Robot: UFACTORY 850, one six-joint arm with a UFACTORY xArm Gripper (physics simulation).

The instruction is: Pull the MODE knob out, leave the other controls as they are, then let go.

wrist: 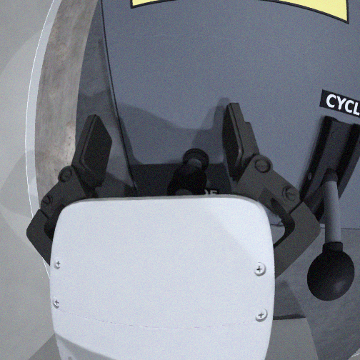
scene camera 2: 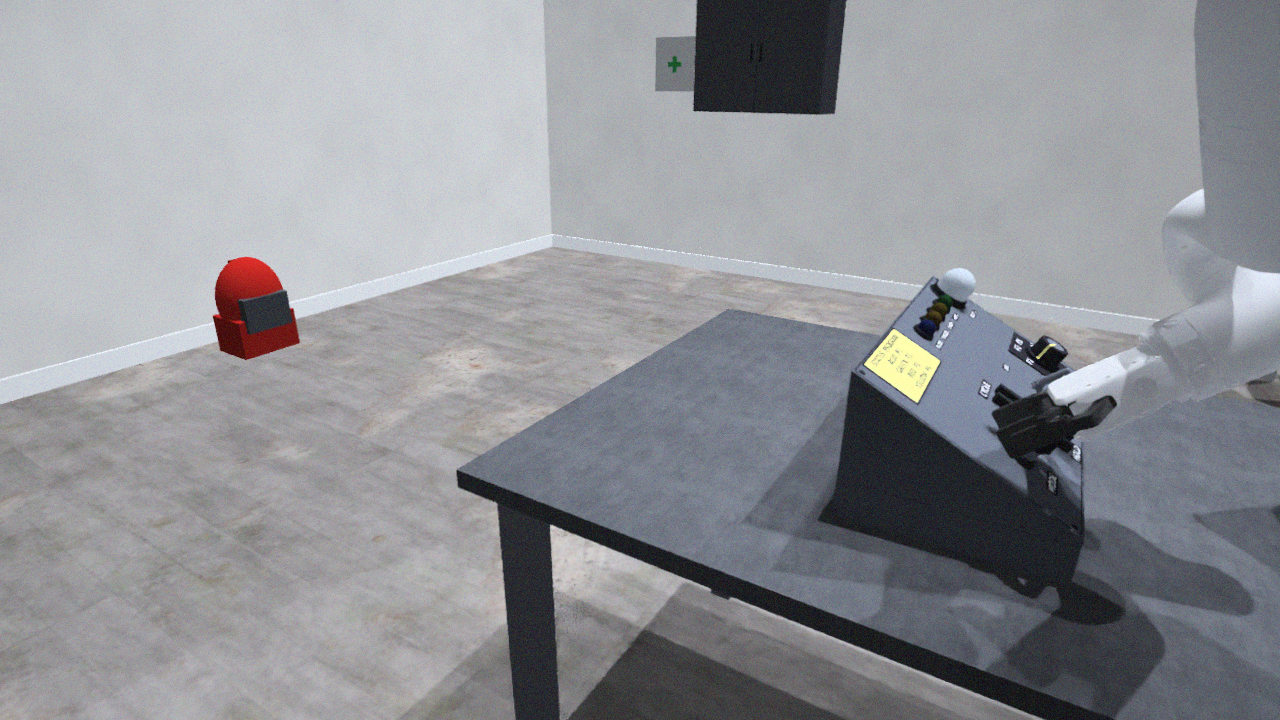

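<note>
The sloped grey control console [scene camera 2: 930, 474] [wrist: 170, 75] stands on the table. In the wrist view a black knob [wrist: 189, 177] with a round black collar above it sits beside a partly covered label ending in "DE". The white gripper housing hides its lower part. My gripper [scene camera 2: 1045, 422] [wrist: 162, 120] is wide open and empty, its fingers on either side of the knob and apart from it. The CYCLE lever [wrist: 331, 270] with its black ball is to the right, outside the fingers. In the scene view the gripper hides the knob.
The console also carries a yellow note [scene camera 2: 902, 365] [wrist: 300, 7], a white dome [scene camera 2: 957, 283], several coloured lamps and a black rotary knob [scene camera 2: 1048, 352]. The dark table [scene camera 2: 626, 429] extends left of the console. A red object [scene camera 2: 247, 291] is at the far left.
</note>
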